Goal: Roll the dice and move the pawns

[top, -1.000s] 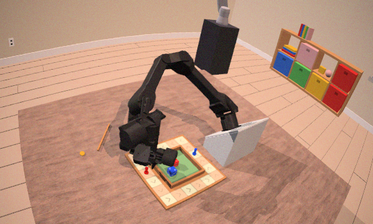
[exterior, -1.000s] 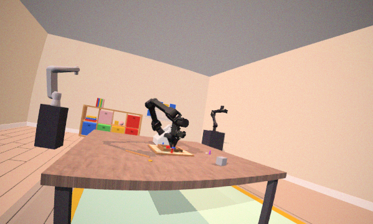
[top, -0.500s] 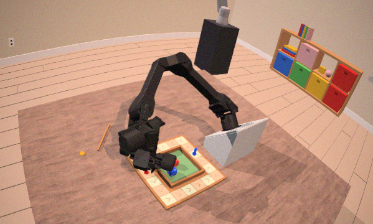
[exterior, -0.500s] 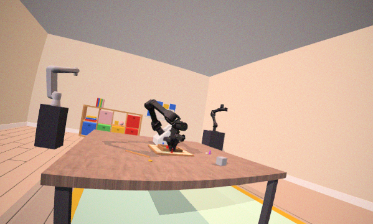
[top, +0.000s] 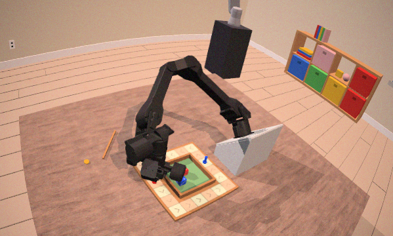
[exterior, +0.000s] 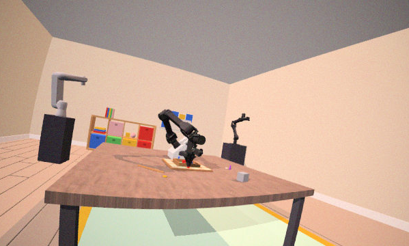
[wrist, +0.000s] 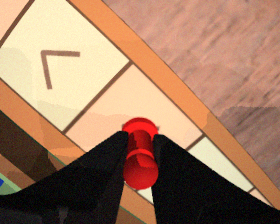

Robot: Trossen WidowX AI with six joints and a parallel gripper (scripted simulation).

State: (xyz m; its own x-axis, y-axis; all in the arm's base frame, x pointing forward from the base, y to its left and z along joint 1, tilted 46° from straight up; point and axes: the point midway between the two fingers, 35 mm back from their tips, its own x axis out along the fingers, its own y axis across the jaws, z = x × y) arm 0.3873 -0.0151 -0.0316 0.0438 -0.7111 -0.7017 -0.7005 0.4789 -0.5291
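Right now my gripper tip is 220 mm past the blue pawn, 20 mm to the left of it and 10 mm below it. Round my gripper tip: wooden stick 90 mm ahead, 250 mm to the right, 20 mm below; red pawn 10 mm above; green tray 120 mm behind, 10 mm to the left, 10 mm below.
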